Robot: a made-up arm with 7 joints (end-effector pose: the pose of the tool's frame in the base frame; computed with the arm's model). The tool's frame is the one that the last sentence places. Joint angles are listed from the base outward.
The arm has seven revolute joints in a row. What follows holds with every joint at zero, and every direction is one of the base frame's. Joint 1 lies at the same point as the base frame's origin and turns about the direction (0, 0.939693, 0.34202). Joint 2 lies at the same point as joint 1 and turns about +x. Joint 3 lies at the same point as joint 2 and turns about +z. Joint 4 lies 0.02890 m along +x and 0.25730 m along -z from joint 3 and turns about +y. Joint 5 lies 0.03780 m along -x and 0.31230 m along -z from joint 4 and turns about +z. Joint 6 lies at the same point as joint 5 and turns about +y. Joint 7 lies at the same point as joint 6 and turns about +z. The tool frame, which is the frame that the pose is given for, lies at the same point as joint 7; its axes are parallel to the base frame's.
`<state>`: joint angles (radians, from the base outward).
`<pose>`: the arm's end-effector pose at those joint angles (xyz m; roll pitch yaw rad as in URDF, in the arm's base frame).
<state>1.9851 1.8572 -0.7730 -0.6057 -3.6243 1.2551 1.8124</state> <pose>-0.1934 0.5130 0.1310 -1.5021 -1.2248 -1.3400</pose>
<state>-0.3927 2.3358 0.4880 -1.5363 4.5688 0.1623 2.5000</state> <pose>0.1742 0.0781 0.4154 2.3642 0.2530 -2.0849</pose>
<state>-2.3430 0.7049 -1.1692 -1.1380 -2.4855 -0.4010 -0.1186</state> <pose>0.2710 -0.2477 0.3629 -2.0478 0.0152 0.7239</pose>
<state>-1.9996 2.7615 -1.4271 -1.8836 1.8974 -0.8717 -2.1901</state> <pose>0.0487 0.3318 0.2010 3.0527 -0.0851 -0.6485</pose>
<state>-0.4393 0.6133 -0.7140 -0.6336 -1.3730 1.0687 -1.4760</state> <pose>0.3569 0.1698 -0.3997 -1.8417 0.6280 2.1055</pose>
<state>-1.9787 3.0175 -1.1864 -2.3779 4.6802 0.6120 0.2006</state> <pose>0.0178 0.1952 0.1975 -2.7021 0.2097 0.3544</pose>
